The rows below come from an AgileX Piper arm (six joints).
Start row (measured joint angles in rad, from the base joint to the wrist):
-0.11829 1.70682 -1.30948 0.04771 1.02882 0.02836
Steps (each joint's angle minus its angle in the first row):
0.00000 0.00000 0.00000 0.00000 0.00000 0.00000
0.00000 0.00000 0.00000 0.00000 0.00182 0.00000
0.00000 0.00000 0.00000 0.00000 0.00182 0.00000
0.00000 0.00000 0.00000 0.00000 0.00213 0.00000
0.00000 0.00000 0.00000 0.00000 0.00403 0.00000
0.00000 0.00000 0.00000 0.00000 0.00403 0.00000
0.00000 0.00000 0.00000 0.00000 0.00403 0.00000
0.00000 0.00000 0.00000 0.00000 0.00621 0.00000
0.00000 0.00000 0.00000 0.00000 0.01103 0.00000
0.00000 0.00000 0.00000 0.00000 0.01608 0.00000
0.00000 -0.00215 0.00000 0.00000 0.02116 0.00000
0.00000 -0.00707 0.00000 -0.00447 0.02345 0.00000
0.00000 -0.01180 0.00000 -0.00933 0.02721 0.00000
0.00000 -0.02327 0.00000 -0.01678 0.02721 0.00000
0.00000 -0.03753 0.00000 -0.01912 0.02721 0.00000
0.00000 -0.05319 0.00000 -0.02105 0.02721 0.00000
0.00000 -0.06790 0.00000 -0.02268 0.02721 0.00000
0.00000 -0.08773 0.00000 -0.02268 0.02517 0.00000
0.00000 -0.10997 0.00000 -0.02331 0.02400 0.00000
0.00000 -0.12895 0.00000 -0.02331 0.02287 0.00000
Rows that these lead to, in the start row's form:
-0.11829 1.70682 -1.30948 0.04771 1.02882 0.02836
-0.11829 1.70682 -1.30948 0.04771 1.03064 0.02836
-0.11829 1.70682 -1.30948 0.04771 1.03064 0.02836
-0.11829 1.70682 -1.30948 0.04771 1.03095 0.02836
-0.11829 1.70682 -1.30948 0.04771 1.03285 0.02836
-0.11829 1.70682 -1.30948 0.04771 1.03285 0.02836
-0.11829 1.70682 -1.30948 0.04771 1.03285 0.02836
-0.11829 1.70682 -1.30948 0.04771 1.03503 0.02836
-0.11829 1.70682 -1.30948 0.04771 1.03985 0.02836
-0.11829 1.70682 -1.30948 0.04771 1.04490 0.02836
-0.11829 1.70467 -1.30948 0.04771 1.04998 0.02836
-0.11829 1.69975 -1.30948 0.04324 1.05227 0.02836
-0.11829 1.69502 -1.30948 0.03838 1.05603 0.02836
-0.11829 1.68355 -1.30948 0.03093 1.05603 0.02836
-0.11829 1.66929 -1.30948 0.02859 1.05603 0.02836
-0.11829 1.65363 -1.30948 0.02666 1.05603 0.02836
-0.11829 1.63892 -1.30948 0.02503 1.05603 0.02836
-0.11829 1.61909 -1.30948 0.02503 1.05399 0.02836
-0.11829 1.59685 -1.30948 0.02440 1.05282 0.02836
-0.11829 1.57787 -1.30948 0.02440 1.05169 0.02836

